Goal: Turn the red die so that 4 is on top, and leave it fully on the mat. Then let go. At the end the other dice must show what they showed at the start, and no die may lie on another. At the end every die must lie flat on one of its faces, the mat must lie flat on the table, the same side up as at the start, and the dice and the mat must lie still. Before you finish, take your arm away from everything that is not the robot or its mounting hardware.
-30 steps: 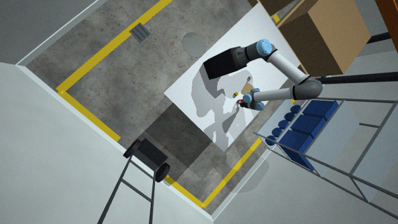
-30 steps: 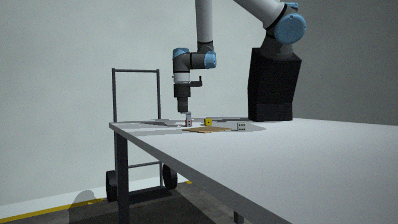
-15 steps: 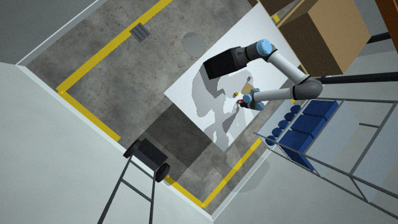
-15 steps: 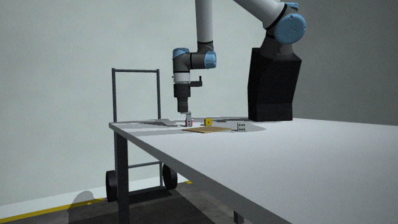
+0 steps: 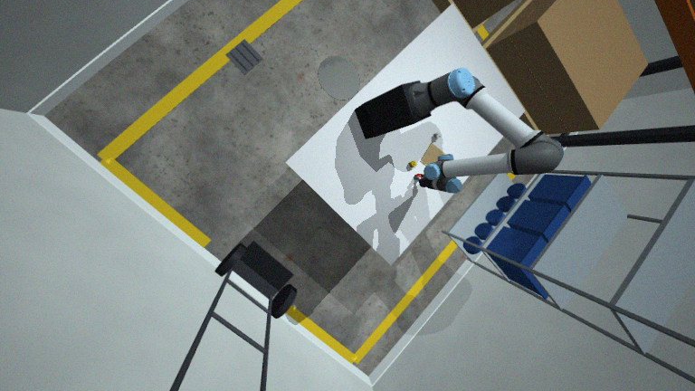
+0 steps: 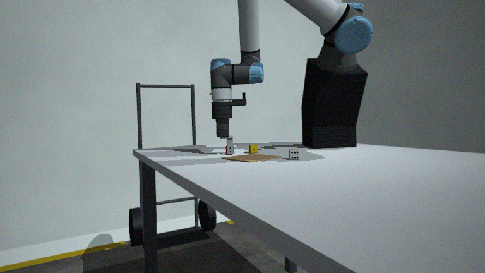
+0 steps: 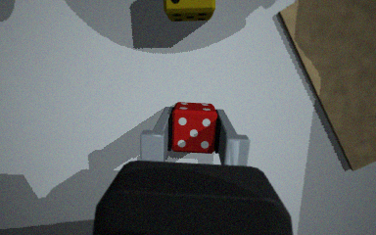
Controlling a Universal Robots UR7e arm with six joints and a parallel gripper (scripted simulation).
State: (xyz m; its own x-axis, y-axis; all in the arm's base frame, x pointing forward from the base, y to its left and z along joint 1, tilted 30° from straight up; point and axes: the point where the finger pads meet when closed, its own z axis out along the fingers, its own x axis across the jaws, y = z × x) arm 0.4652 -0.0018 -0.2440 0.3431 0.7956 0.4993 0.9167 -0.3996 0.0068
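Now: hand right at the red die. The rest, counted from my hand: yellow die: 90 mm behind, 20 mm to the left; then white die: 270 mm to the left, 100 mm behind; then tan mat: 160 mm to the left, 20 mm below, 10 mm behind.
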